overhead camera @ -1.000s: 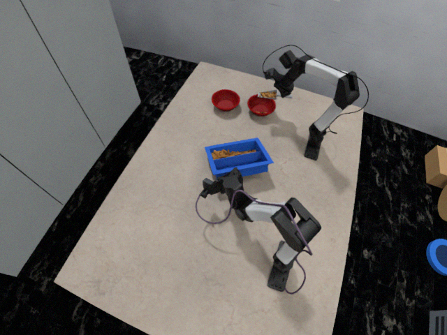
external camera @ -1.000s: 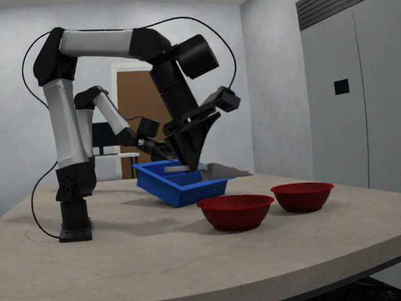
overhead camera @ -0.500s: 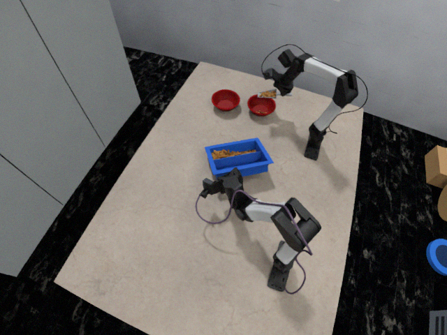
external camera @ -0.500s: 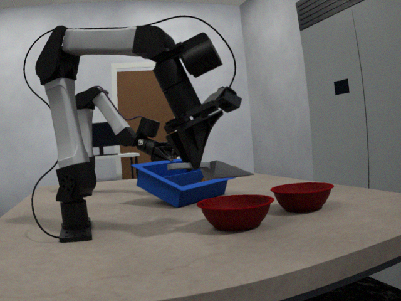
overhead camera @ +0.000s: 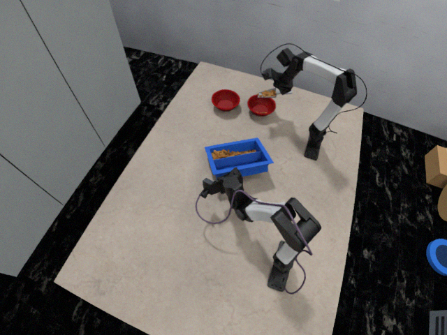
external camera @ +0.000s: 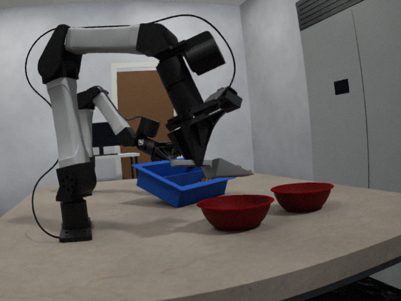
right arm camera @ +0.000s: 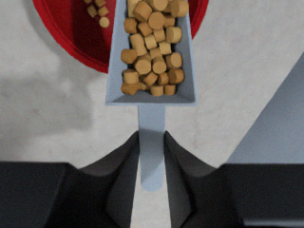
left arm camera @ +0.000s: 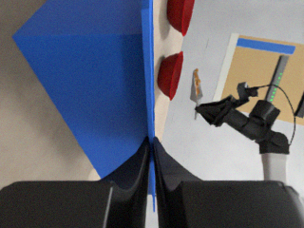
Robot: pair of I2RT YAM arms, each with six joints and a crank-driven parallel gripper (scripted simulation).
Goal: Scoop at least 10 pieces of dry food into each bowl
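Observation:
My left gripper is now 2 cm short of the blue box, 9 cm to the left of it and 5 cm above it. From my left hand the other things lie so: grey scoop (3 cm behind, 52 cm to the right, 1 cm above).

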